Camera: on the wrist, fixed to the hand. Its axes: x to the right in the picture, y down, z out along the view.
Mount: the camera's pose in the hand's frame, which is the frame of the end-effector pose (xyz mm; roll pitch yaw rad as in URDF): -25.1 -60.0 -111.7 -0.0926 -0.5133 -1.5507
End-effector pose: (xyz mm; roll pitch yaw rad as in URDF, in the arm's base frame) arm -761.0 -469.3 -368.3 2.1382 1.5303 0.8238
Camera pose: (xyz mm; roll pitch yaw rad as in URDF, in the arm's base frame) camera -848.1 -377.2 -342.8 -1.6557 0.0579 -2.3719
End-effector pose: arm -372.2 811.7 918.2 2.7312 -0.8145 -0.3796
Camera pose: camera -404.3 931.7 953.8 1.9996 0.5642 0.4145
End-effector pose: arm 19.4 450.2 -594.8 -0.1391 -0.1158 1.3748
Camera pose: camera 90.3 422.8 -699.3 0.0495 -0.6498 -0.2623
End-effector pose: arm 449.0 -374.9 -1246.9 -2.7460 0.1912 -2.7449
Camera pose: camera 454.4 -386.0 -1118.2 -3.0338 0.1190 -1.1689
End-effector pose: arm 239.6 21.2 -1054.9 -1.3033 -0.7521 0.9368
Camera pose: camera 316.8 -82.4 -1051.4 1.7472 -0.8040 -2.5632
